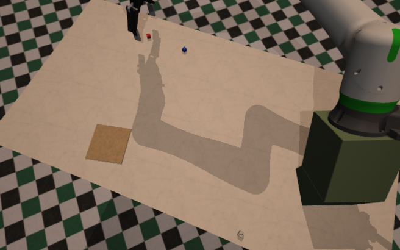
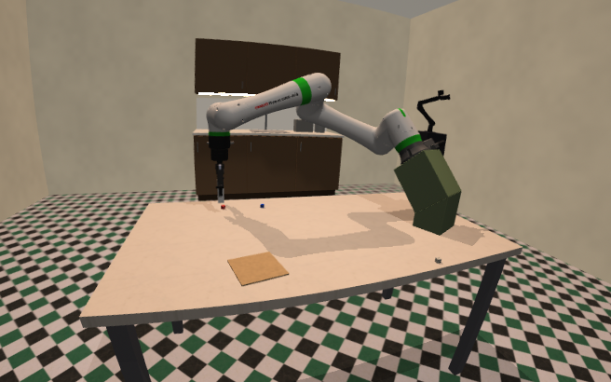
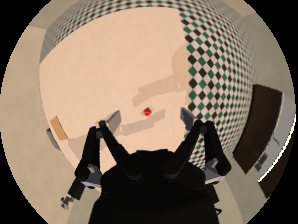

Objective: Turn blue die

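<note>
Right now the red die is 5 cm below my hand, 1 cm to the left of it and 1 cm behind it. Round my hand: brown mat (52 cm to the left, 13 cm behind, 6 cm below); then white die (71 cm behind, 59 cm to the left, 5 cm below); then blue die (19 cm behind, 5 cm below).
</note>
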